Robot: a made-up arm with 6 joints. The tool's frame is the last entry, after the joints. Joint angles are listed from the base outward. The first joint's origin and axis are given. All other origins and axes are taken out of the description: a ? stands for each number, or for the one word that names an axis. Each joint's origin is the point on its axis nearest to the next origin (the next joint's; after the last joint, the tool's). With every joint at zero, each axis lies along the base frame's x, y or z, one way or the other. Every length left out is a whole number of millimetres.
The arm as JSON. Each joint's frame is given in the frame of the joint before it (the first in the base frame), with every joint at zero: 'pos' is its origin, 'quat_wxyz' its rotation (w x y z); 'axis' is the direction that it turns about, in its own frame. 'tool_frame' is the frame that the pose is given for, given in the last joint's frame.
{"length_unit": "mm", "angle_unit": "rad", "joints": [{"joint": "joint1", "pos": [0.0, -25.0, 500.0], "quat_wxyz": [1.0, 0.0, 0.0, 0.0], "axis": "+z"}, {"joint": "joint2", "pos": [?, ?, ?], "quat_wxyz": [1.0, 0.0, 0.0, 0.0], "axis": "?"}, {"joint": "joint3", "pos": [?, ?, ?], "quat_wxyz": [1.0, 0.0, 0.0, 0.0], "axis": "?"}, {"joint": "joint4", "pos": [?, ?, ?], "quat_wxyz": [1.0, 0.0, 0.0, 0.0], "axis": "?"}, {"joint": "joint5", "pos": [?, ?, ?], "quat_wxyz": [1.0, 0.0, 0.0, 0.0], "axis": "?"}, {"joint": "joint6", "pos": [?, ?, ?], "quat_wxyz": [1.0, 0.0, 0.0, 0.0], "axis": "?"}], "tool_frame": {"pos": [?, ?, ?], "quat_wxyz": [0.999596, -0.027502, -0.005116, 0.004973]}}
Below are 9 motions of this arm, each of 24 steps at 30 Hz.
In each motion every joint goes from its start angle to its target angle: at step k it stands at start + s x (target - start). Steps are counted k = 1, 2, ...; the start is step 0. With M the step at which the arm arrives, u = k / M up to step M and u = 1 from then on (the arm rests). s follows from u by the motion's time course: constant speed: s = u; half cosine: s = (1 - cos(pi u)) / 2; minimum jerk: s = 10 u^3 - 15 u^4 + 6 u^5.
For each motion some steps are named. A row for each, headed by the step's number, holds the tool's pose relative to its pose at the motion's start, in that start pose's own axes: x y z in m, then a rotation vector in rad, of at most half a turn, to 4 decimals.
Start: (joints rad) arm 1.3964 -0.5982 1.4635 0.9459 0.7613 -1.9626
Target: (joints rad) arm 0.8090 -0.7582 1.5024 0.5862 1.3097 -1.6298
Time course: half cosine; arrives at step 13
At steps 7, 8, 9, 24:
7: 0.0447 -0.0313 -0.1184 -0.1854 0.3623 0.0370
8: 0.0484 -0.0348 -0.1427 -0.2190 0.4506 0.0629
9: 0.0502 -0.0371 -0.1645 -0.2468 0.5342 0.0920
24: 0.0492 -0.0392 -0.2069 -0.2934 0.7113 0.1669

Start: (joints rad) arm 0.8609 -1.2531 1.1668 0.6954 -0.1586 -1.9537
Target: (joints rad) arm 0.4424 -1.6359 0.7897 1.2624 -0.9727 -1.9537
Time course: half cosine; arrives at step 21
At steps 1, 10, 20, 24:
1: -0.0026 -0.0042 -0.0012 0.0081 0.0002 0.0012
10: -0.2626 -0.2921 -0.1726 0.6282 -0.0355 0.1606
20: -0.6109 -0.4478 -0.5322 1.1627 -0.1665 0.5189
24: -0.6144 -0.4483 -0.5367 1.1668 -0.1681 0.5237

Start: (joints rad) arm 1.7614 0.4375 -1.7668 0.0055 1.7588 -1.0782
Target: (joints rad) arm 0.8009 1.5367 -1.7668 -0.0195 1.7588 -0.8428
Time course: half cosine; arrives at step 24
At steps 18, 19, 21, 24:
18: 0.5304 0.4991 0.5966 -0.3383 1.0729 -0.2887
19: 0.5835 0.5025 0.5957 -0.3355 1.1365 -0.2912
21: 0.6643 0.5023 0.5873 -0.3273 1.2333 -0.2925
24: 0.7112 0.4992 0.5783 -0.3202 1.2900 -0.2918

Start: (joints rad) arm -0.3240 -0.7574 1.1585 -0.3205 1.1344 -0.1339
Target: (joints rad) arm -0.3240 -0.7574 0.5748 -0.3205 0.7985 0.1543
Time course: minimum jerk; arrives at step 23
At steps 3, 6, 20, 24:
3: -0.0042 -0.0033 -0.0089 0.0034 -0.0162 0.0073
6: -0.0249 -0.0209 -0.0575 0.0208 -0.1037 0.0464
20: -0.0781 -0.1512 -0.5299 0.0934 -0.9021 0.3662
24: -0.0766 -0.1533 -0.5400 0.0933 -0.9191 0.3721

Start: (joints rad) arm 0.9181 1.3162 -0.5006 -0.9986 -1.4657 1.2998
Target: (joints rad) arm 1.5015 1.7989 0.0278 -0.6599 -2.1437 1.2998
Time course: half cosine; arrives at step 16
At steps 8, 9, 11, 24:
8: 0.5537 0.4446 0.0809 -0.1240 -0.4181 0.5161
9: 0.6325 0.5647 0.1078 -0.1392 -0.5014 0.6078
11: 0.7443 0.8070 0.1577 -0.1569 -0.6521 0.7700
24: 0.8169 1.1299 0.2083 -0.1585 -0.8271 0.9577

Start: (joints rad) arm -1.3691 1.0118 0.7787 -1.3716 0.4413 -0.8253
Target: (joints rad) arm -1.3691 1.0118 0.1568 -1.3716 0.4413 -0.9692
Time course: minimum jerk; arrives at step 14
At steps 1, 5, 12, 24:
1: 0.0012 -0.0016 -0.0002 0.0015 0.0010 0.0004
5: 0.0920 -0.1186 -0.0286 0.1141 0.0784 0.0320
12: 0.3840 -0.3975 -0.2268 0.4341 0.3332 0.1316
24: 0.3934 -0.4041 -0.2356 0.4438 0.3418 0.1349

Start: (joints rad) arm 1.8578 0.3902 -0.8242 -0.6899 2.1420 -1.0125
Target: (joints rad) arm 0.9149 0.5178 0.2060 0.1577 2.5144 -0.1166
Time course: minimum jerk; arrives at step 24
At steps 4, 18, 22, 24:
4: -0.0305 0.0050 0.0294 -0.0196 0.0371 0.0040
18: 0.0517 -0.1886 0.9678 -0.4724 1.1805 0.7167
22: 0.1627 -0.2351 1.0396 -0.5182 1.3119 0.8594
24: 0.1689 -0.2375 1.0428 -0.5206 1.3185 0.8670

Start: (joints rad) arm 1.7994 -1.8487 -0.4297 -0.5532 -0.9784 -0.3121
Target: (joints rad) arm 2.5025 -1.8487 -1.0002 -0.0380 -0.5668 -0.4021
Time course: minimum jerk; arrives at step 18
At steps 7, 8, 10, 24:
7: 0.0664 -0.2947 -0.0168 0.1092 0.0880 -0.1868
8: 0.0687 -0.3893 -0.0203 0.1422 0.1069 -0.2426
10: 0.0442 -0.5772 -0.0229 0.2040 0.1316 -0.3502
24: -0.0952 -0.8719 -0.0079 0.2808 0.1307 -0.5202

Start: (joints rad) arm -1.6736 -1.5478 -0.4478 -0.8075 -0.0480 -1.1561
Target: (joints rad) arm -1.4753 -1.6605 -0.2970 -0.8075 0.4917 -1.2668
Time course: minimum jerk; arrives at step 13
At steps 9, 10, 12, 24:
9: 0.2416 0.0951 0.0163 -0.5026 0.3064 -0.1179
10: 0.2682 0.1044 0.0146 -0.5579 0.3381 -0.1274
12: 0.2922 0.1126 0.0125 -0.6078 0.3664 -0.1353
24: 0.2934 0.1130 0.0124 -0.6103 0.3679 -0.1357

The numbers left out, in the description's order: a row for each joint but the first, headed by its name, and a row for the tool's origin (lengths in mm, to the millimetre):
joint2: xyz 2.0 78.0 0.0, axis +y
joint3: xyz 13.0 0.0 568.0, axis +y
joint4: xyz 12.0 0.0 955.0, axis +z
joint5: xyz -22.0 23.0 0.0, axis +y
joint6: xyz 7.0 0.0 46.0, axis +z
tool: xyz -3.0 -25.0 0.0

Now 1 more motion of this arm.
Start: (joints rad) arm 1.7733 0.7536 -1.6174 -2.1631 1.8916 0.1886
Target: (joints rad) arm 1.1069 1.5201 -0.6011 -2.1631 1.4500 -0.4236
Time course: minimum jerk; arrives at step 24
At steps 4, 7, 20, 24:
4: 0.0362 0.0405 -0.0282 0.0150 -0.0664 -0.0614
7: 0.1753 0.1748 -0.0960 0.0806 -0.2767 -0.2671
20: 1.2916 0.6927 0.7186 1.0957 -1.1653 -1.8662
24: 1.3198 0.6792 0.7935 1.1544 -1.1697 -1.9437

